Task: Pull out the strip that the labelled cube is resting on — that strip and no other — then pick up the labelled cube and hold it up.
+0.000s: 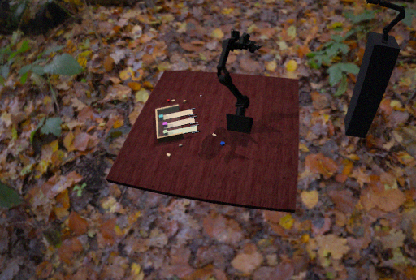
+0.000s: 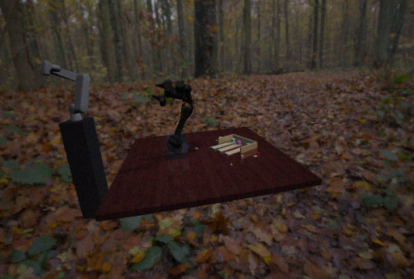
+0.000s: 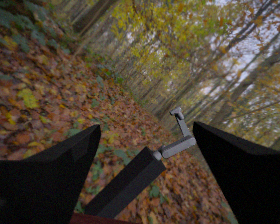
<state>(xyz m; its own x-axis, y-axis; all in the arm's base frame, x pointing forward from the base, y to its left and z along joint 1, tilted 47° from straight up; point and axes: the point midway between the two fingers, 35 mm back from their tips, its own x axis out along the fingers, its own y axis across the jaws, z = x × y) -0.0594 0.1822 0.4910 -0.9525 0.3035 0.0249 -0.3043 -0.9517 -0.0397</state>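
Right now my gripper tip is 570 mm above the strip, 560 mm short of it and 310 mm to the right of it.
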